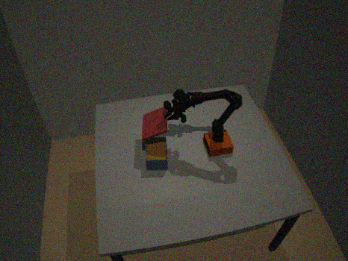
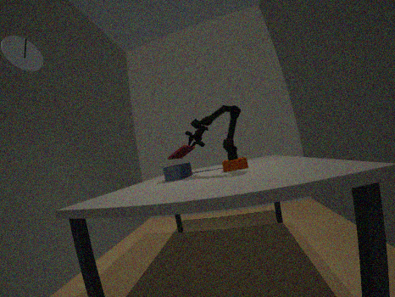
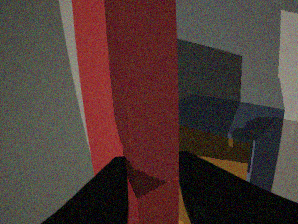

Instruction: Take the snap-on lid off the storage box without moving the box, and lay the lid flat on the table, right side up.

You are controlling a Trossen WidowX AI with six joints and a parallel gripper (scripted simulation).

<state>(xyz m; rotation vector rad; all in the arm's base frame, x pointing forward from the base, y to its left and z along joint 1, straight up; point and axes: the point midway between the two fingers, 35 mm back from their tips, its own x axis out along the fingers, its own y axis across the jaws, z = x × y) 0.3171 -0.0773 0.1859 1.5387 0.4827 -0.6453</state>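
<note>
The lid lies 7 cm ahead of my gripper tip, 1 cm to the right of it and 3 cm below it. The rest, counted from my gripper tip: storage box (8 cm ahead, 13 cm to the left, 18 cm below).
</note>
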